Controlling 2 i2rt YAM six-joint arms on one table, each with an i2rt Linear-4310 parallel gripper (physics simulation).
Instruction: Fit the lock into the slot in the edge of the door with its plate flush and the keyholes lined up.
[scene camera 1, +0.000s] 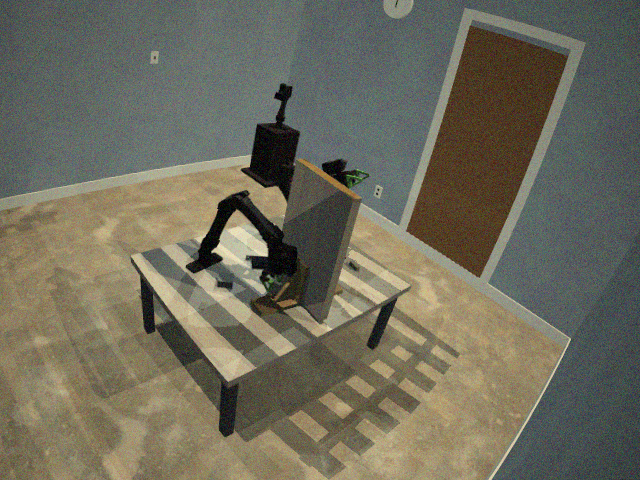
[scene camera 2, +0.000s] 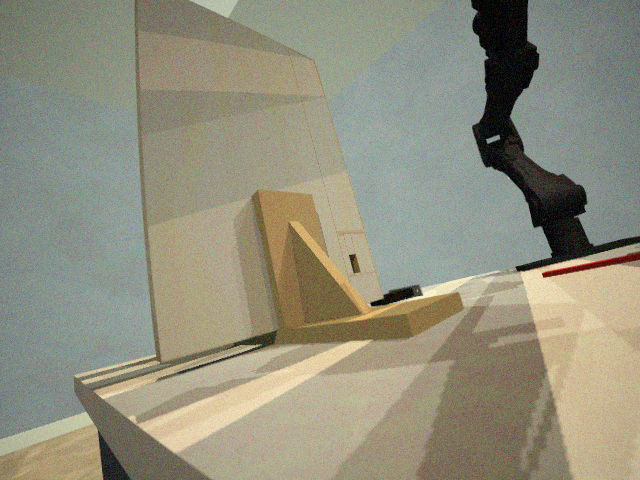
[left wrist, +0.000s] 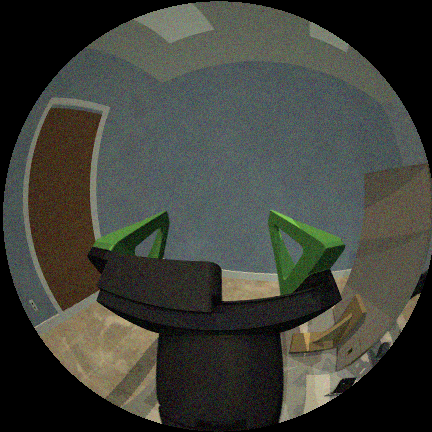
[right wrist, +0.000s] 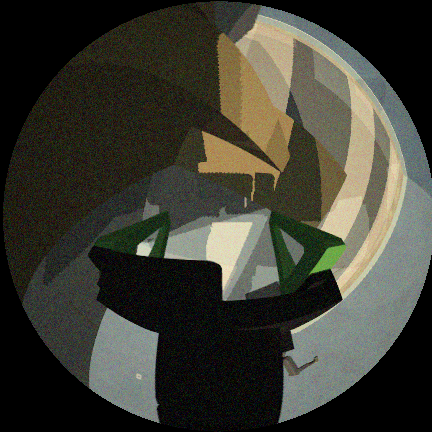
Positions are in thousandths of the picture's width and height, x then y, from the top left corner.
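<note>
Left gripper (left wrist: 506, 499) open, holding nothing; a tan wooden bracket is visible in the left wrist view (left wrist: 698, 793). The right gripper (right wrist: 508, 501) is in view, and the bracket appears in the right wrist view (right wrist: 422, 216) too. Scene camera 2 gives a grey door panel (scene camera 2: 348, 230) and the bracket (scene camera 2: 491, 630).
</note>
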